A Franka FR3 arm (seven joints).
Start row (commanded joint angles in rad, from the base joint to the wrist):
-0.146 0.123 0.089 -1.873 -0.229 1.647 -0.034
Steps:
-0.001 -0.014 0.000 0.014 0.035 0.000 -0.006
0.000 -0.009 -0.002 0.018 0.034 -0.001 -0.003
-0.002 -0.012 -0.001 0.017 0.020 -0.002 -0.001
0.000 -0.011 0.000 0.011 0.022 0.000 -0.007
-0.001 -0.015 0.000 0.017 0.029 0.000 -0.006
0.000 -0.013 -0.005 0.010 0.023 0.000 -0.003
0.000 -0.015 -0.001 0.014 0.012 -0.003 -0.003
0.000 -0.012 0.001 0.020 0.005 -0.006 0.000
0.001 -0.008 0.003 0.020 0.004 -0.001 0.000
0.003 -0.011 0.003 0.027 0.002 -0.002 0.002
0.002 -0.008 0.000 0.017 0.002 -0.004 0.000
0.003 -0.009 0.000 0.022 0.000 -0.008 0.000
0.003 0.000 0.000 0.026 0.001 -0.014 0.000
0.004 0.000 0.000 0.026 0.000 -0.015 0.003
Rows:
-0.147 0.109 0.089 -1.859 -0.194 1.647 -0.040
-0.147 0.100 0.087 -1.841 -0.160 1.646 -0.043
-0.149 0.088 0.086 -1.824 -0.140 1.644 -0.044
-0.149 0.077 0.086 -1.813 -0.118 1.644 -0.051
-0.150 0.062 0.086 -1.796 -0.089 1.644 -0.057
-0.150 0.049 0.081 -1.786 -0.066 1.644 -0.060
-0.150 0.034 0.080 -1.772 -0.054 1.641 -0.063
-0.150 0.022 0.081 -1.752 -0.049 1.635 -0.063
-0.149 0.014 0.084 -1.732 -0.045 1.634 -0.063
-0.146 0.003 0.087 -1.705 -0.043 1.632 -0.061
-0.144 -0.005 0.087 -1.688 -0.041 1.628 -0.061
-0.141 -0.014 0.087 -1.666 -0.041 1.620 -0.061
-0.138 -0.014 0.087 -1.640 -0.040 1.606 -0.061
-0.134 -0.014 0.087 -1.614 -0.040 1.591 -0.058

